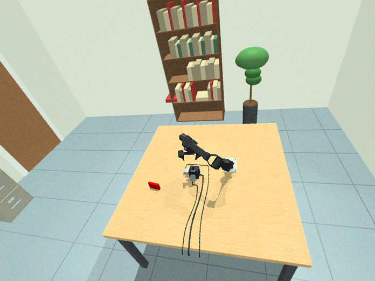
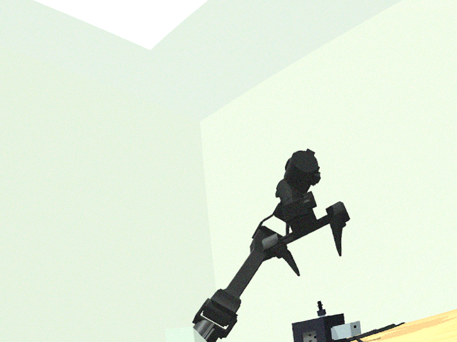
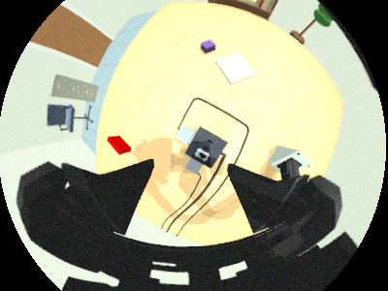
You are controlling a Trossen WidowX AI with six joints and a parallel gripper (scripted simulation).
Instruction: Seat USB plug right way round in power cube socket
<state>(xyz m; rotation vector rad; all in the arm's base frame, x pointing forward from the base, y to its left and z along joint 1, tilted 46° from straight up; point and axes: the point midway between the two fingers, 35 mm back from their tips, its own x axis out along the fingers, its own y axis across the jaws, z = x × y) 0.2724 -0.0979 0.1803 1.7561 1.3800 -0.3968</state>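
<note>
My gripper tip is now 1 cm past the usb plug, 1 cm to the right of it and 9 cm above it. The rest, counted from my gripper tip: red block: 31 cm ahead, 12 cm to the left, 15 cm below; then white sheet: 2 cm behind, 29 cm to the right, 18 cm below; then purple block: 10 cm ahead, 34 cm to the right, 17 cm below.
</note>
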